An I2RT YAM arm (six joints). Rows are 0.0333 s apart.
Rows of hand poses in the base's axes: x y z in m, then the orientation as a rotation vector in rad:
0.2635 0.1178 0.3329 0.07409 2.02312 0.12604
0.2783 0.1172 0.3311 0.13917 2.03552 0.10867
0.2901 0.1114 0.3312 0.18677 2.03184 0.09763
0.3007 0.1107 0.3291 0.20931 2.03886 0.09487
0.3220 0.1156 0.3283 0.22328 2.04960 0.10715
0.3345 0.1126 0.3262 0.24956 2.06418 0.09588
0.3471 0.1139 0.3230 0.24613 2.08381 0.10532
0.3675 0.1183 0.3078 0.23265 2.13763 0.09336
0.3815 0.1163 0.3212 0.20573 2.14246 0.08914
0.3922 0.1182 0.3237 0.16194 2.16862 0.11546
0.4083 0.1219 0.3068 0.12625 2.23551 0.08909
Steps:
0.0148 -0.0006 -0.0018 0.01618 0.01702 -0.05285
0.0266 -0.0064 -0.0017 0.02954 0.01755 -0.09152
0.0372 -0.0071 -0.0038 0.03735 0.02675 -0.10803
0.0585 -0.0022 -0.0046 0.05186 0.03889 -0.11151
0.0710 -0.0052 -0.0067 0.05502 0.05621 -0.13362
0.0836 -0.0039 -0.0099 0.05949 0.07535 -0.12541
0.1040 0.0005 -0.0251 0.04356 0.12741 -0.11682
0.1180 -0.0015 -0.0117 0.02880 0.12948 -0.09973
0.1287 0.0004 -0.0092 0.02737 0.15153 -0.05620
0.1448 0.0041 -0.0261 -0.00757 0.21527 -0.03839

